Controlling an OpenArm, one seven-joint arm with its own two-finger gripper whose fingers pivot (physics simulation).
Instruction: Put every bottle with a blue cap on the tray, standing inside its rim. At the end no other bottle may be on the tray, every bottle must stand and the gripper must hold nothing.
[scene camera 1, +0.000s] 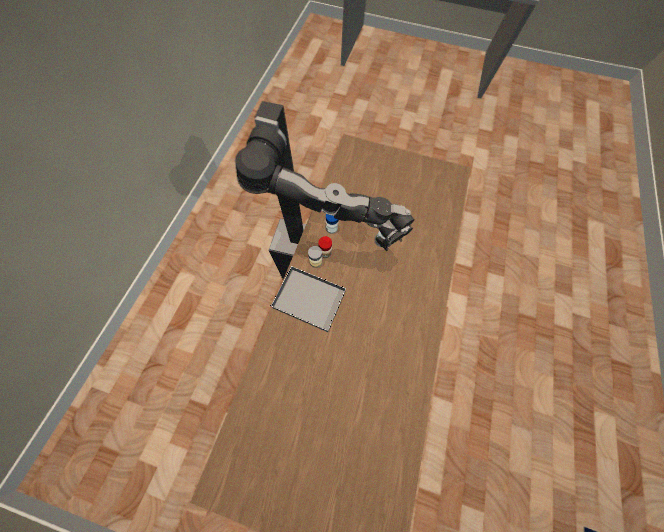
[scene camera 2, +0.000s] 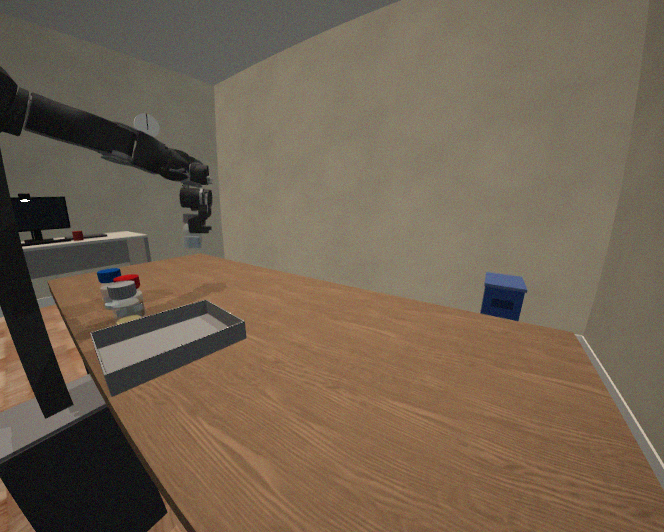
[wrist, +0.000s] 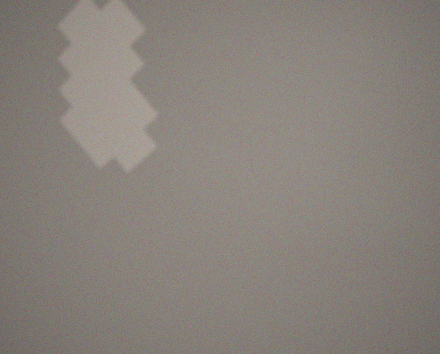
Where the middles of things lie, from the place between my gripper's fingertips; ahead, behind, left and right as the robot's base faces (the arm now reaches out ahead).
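Grey-capped bottle (scene camera 2: 125, 306): 14 cm below my hand, 7 cm to the right of it, 26 cm behind it. Grey tray (scene camera 2: 132, 353): 17 cm below my hand, 24 cm to the right, 25 cm behind. As for the see-through bottle (wrist: 176, 176), my hand is 2 cm to the right of it and 2 cm past it.
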